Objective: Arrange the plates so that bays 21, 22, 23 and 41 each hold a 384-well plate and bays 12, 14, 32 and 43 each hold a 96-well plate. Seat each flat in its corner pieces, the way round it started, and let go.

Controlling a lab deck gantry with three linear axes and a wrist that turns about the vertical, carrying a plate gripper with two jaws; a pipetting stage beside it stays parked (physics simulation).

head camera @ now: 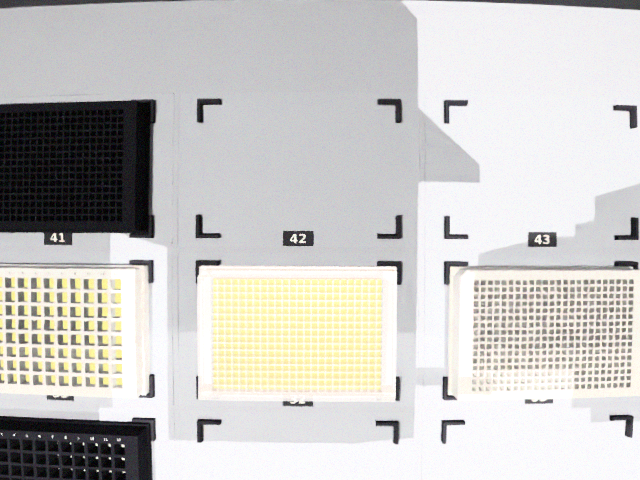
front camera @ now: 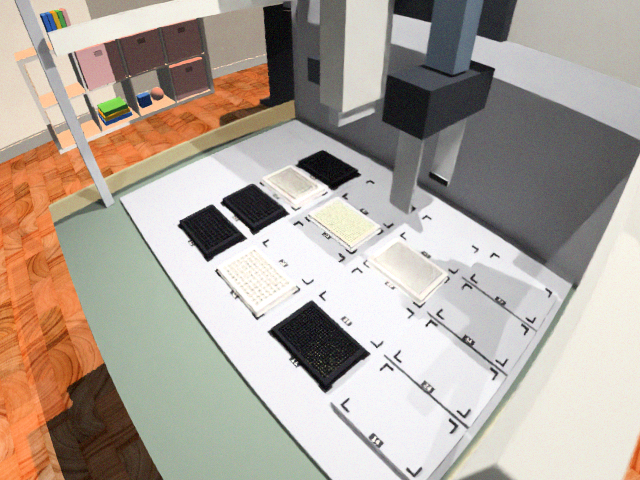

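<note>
My gripper is open and empty, high above the deck's back part; its jaws do not show in the head view. A black 384-well plate sits in bay 41. Bay 31 holds a white 96-well plate, bay 32 a yellow-filled 384-well plate, bay 33 a pale 384-well plate. Black 96-well plates fill bay 21 and bay 11. A white 96-well plate is in bay 12, a black 384-well plate in bay 13. Bays 14, 22, 23, 42 and 43 are empty.
The parked pipetting stage hangs left of the gripper in the front view. A grey wall stands behind the deck. A post rises at the left. A shelf with boxes stands in the background.
</note>
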